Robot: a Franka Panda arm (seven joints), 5 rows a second.
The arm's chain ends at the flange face. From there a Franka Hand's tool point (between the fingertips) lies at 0.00 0.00 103.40 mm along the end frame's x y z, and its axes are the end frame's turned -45 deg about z.
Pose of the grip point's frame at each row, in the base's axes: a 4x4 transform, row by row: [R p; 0 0 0 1], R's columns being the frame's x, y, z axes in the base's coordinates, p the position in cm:
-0.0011, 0.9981, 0.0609, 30.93; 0.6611, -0.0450, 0.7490, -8.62; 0.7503, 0.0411, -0.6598, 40.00; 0, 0, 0, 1
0.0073, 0.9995, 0.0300, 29.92; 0.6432, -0.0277, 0.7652, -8.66; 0.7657, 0.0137, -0.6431, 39.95; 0, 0, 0, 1
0.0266, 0.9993, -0.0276, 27.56; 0.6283, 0.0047, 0.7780, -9.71; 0.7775, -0.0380, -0.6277, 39.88; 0, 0, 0, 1
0.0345, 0.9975, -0.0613, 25.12; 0.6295, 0.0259, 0.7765, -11.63; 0.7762, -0.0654, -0.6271, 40.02; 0, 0, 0, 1
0.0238, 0.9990, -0.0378, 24.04; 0.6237, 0.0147, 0.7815, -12.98; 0.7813, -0.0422, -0.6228, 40.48; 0, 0, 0, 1
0.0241, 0.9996, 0.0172, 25.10; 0.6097, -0.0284, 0.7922, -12.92; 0.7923, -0.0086, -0.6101, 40.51; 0, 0, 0, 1
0.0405, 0.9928, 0.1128, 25.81; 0.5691, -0.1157, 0.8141, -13.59; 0.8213, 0.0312, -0.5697, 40.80; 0, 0, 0, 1
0.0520, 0.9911, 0.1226, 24.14; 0.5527, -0.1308, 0.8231, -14.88; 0.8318, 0.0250, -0.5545, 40.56; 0, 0, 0, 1
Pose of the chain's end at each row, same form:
0.7050, 0.7065, 0.0609, 30.30; 0.4356, -0.4993, 0.7490, -16.36; 0.5596, -0.5015, -0.6598, 46.82; 0, 0, 0, 1
0.7119, 0.7016, 0.0300, 29.61; 0.4352, -0.4744, 0.7652, -16.57; 0.5511, -0.5317, -0.6431, 46.60; 0, 0, 0, 1
0.7254, 0.6878, -0.0276, 27.85; 0.4476, -0.4410, 0.7780, -17.75; 0.5229, -0.5766, -0.6277, 46.37; 0, 0, 0, 1
0.7297, 0.6809, -0.0613, 25.75; 0.4634, -0.4268, 0.7765, -19.66; 0.5026, -0.5951, -0.6271, 46.50; 0, 0, 0, 1
0.7232, 0.6896, -0.0378, 24.43; 0.4514, -0.4306, 0.7815, -21.06; 0.5226, -0.5823, -0.6228, 46.92; 0, 0, 0, 1
0.7239, 0.6898, 0.0172, 24.92; 0.4110, -0.4512, 0.7922, -21.11; 0.5542, -0.5663, -0.6101, 46.82; 0, 0, 0, 1
0.7307, 0.6734, 0.1128, 24.64; 0.3206, -0.4842, 0.8141, -22.01; 0.6028, -0.5587, -0.5697, 46.69; 0, 0, 0, 1
0.7376, 0.6640, 0.1226, 22.87; 0.2983, -0.4833, 0.8231, -23.39; 0.6058, -0.5705, -0.5545, 46.29; 0, 0, 0, 1

